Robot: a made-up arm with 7 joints. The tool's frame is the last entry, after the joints.
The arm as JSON. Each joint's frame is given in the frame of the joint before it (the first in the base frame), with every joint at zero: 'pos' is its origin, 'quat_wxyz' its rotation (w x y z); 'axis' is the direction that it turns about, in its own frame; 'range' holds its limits. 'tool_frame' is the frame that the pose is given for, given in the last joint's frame.
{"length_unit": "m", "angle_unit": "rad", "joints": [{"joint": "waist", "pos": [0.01, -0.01, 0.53], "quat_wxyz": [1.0, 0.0, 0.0, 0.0], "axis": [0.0, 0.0, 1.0], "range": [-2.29, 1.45]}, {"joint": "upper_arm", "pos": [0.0, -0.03, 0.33], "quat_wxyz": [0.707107, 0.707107, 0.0, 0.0], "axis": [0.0, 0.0, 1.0], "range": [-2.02, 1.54]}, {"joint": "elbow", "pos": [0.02, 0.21, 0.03], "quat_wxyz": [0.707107, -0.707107, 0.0, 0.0], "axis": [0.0, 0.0, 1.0], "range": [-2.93, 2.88]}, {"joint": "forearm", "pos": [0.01, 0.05, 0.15], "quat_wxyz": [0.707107, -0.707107, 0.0, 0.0], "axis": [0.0, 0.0, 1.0], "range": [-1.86, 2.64]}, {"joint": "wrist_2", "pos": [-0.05, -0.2, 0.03], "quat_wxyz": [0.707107, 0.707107, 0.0, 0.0], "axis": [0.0, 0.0, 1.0], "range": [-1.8, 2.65]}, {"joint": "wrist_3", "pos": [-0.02, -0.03, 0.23], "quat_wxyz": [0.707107, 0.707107, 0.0, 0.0], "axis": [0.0, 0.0, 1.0], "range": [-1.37, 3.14]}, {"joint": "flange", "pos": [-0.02, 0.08, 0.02], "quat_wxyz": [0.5, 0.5, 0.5, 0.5], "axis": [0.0, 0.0, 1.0], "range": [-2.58, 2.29]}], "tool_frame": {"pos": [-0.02, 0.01, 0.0], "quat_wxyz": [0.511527, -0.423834, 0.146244, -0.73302]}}
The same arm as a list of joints. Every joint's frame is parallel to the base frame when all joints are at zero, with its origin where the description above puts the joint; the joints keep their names.
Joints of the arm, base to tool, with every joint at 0 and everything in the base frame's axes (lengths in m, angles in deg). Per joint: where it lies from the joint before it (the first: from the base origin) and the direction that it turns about. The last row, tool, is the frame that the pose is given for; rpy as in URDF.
waist: xyz 0.0100 -0.0100 0.5300 axis 0 0 1
upper_arm: xyz 0.0000 -0.0300 0.3300 axis 0 -1 0
elbow: xyz 0.0200 -0.0300 0.2100 axis 0 0 1
forearm: xyz 0.0100 0.0500 0.1500 axis 0 1 0
wrist_2: xyz -0.0500 0.0300 0.2000 axis 0 0 1
wrist_3: xyz -0.0200 -0.0300 0.2300 axis 0 -1 0
flange: xyz -0.0200 -0.0200 0.0800 axis 1 0 0
tool: xyz 0.0000 -0.0100 -0.0200 rpy 39.07 6.74 61.64
Joint limits (deg, base to tool): -131.21..83.08 -115.74..88.24 -167.88..165.01 -106.57..151.26 -103.13..151.83 -78.50..179.91 -147.82..131.21

